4 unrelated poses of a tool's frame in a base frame.
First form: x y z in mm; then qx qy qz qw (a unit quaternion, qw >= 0).
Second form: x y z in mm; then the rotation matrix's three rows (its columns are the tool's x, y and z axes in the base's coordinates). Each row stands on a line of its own. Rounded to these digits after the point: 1 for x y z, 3 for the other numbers.
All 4 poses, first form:
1: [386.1, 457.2, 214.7, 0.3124, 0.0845, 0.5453, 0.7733]
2: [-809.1, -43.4, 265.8, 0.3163, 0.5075, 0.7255, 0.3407]
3: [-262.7, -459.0, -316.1, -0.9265, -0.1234, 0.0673, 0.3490]
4: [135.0, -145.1, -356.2, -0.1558, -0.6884, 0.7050, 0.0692]
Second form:
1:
386.1, 457.2, 214.7
0.391, -0.791, 0.471
0.896, 0.210, -0.391
0.210, 0.575, 0.791

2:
-809.1, -43.4, 265.8
-0.568, -0.173, 0.805
0.815, -0.253, 0.521
0.113, 0.952, 0.285

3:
-262.7, -459.0, -316.1
0.960, 0.182, -0.211
0.276, -0.726, 0.630
-0.039, -0.663, -0.747

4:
135.0, -145.1, -356.2
-0.942, 0.117, -0.315
0.312, -0.043, -0.949
-0.124, -0.992, 0.004

